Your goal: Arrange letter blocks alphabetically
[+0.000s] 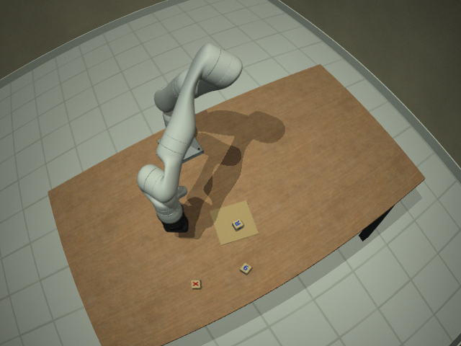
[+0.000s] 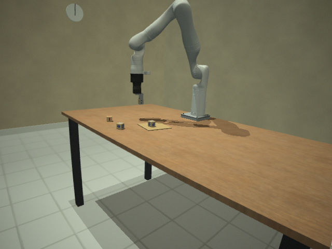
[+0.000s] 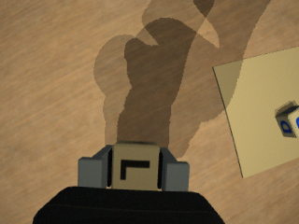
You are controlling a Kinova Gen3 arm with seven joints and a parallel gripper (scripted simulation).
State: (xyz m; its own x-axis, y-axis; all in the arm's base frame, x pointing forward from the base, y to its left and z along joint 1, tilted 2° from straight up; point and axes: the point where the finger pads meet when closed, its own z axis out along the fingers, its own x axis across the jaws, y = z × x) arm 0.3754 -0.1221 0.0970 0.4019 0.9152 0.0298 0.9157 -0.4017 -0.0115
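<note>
The mat is 2 cm ahead of my hand, 18 cm to the left of it and 11 cm below it. Round my hand: block: 20 cm ahead, 15 cm to the left, 10 cm below.
</note>
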